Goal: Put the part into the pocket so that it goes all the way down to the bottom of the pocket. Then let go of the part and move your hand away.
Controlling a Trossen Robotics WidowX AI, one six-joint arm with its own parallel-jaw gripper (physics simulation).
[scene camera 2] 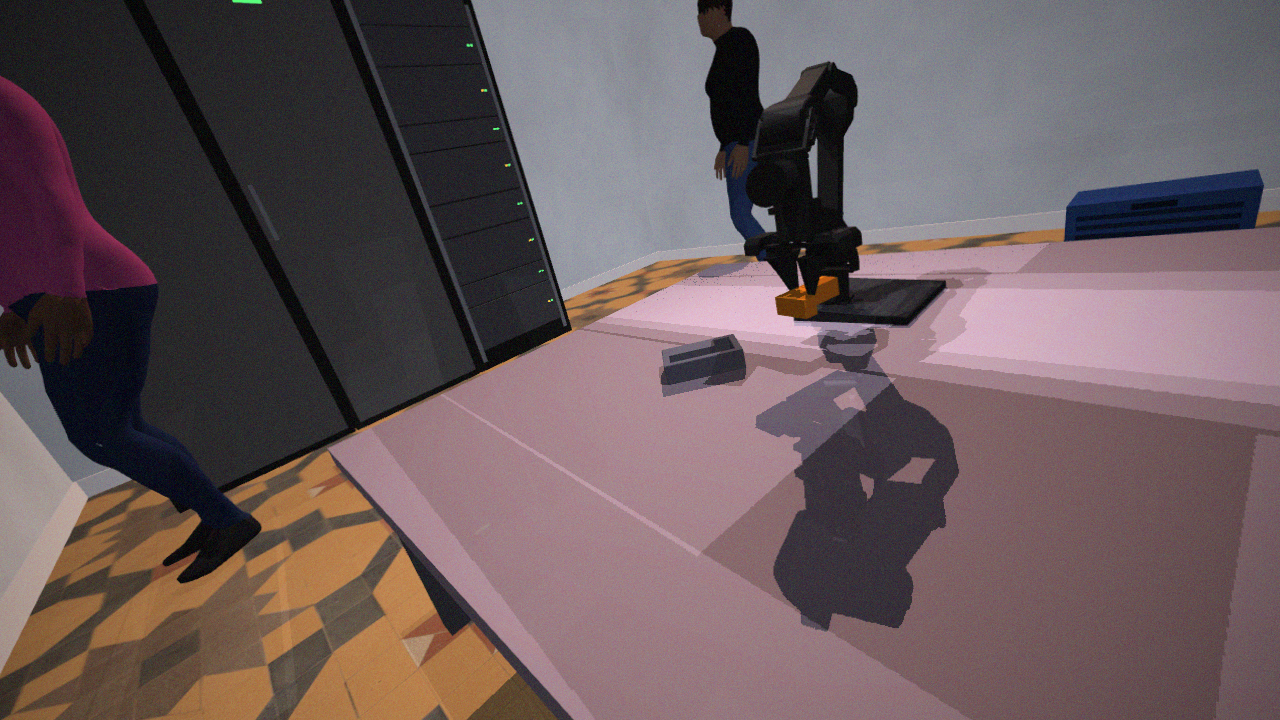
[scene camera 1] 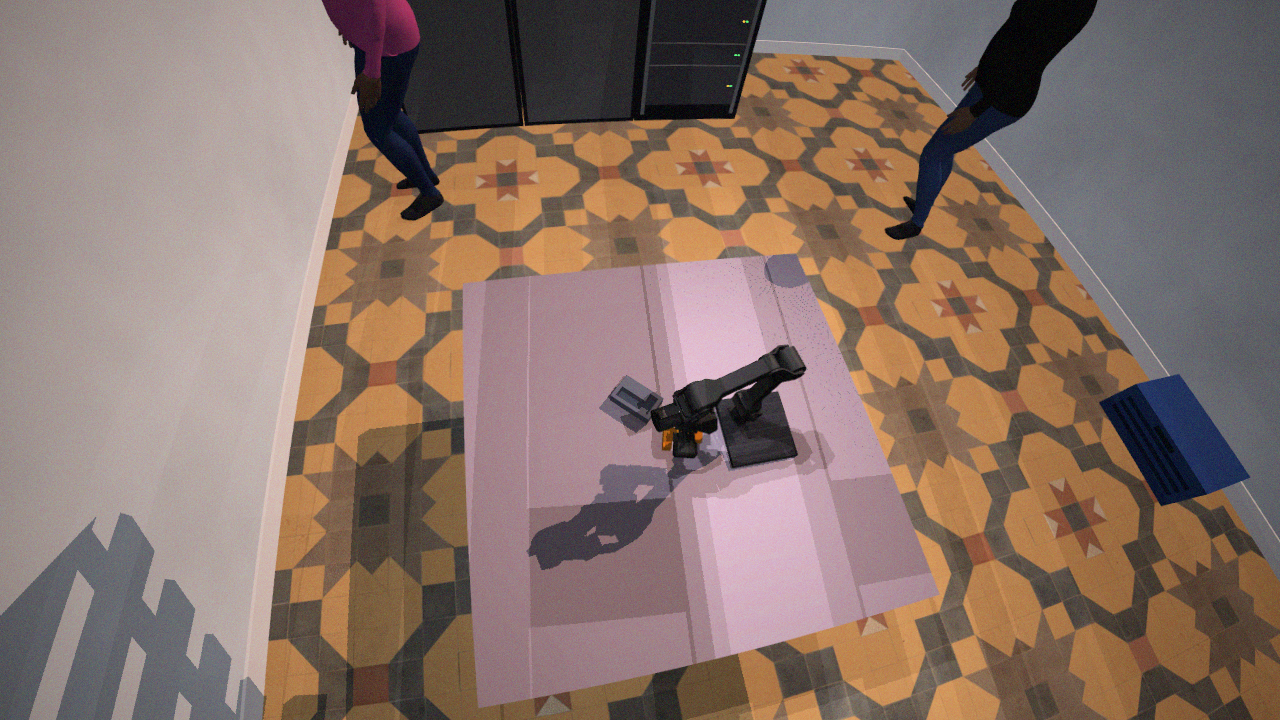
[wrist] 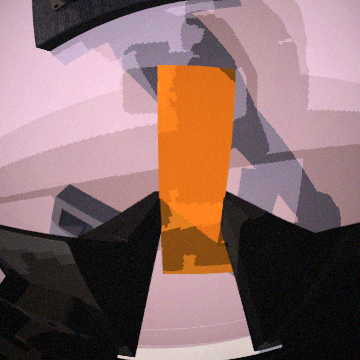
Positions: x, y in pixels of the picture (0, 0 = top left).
Scene:
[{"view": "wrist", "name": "gripper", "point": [189, 198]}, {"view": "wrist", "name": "orange L-shaped block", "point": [195, 103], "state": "held by the gripper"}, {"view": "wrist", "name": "grey pocket block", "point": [74, 212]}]

